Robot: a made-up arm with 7 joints. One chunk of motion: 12 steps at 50 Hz.
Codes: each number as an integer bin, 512 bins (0 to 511) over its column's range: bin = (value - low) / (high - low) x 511, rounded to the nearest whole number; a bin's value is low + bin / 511 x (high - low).
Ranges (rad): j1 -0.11..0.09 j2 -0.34..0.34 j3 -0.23..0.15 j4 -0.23..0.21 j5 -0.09..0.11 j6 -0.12..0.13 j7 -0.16..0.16
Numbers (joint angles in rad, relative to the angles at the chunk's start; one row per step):
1: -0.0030 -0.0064 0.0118 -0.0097 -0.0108 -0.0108 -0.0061
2: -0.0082 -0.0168 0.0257 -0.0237 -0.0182 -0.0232 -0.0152
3: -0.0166 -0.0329 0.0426 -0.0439 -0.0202 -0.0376 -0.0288
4: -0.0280 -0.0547 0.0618 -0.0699 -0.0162 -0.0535 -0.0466
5: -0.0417 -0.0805 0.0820 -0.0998 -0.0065 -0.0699 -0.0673
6: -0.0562 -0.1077 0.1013 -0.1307 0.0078 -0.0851 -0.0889
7: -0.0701 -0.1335 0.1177 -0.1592 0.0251 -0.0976 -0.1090
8: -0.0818 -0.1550 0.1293 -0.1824 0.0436 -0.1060 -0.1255
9: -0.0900 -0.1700 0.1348 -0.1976 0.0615 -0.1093 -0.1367
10: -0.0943 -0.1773 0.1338 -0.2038 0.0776 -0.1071 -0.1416
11: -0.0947 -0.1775 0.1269 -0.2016 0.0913 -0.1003 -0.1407
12: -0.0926 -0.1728 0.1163 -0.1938 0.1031 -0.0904 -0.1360
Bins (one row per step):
1: 273 251 325 256 202 223 246
2: 260 243 344 240 183 198 231
3: 239 231 367 216 178 168 210
4: 210 214 392 186 189 136 181
5: 175 195 420 151 213 102 148
6: 137 175 446 115 250 71 114
7: 102 155 468 82 294 46 81
8: 72 139 483 55 341 29 55
9: 51 128 491 38 387 22 37
10: 40 122 489 30 428 26 29
11: 39 122 480 33 463 40 31
12: 44 126 466 42 493 61 38

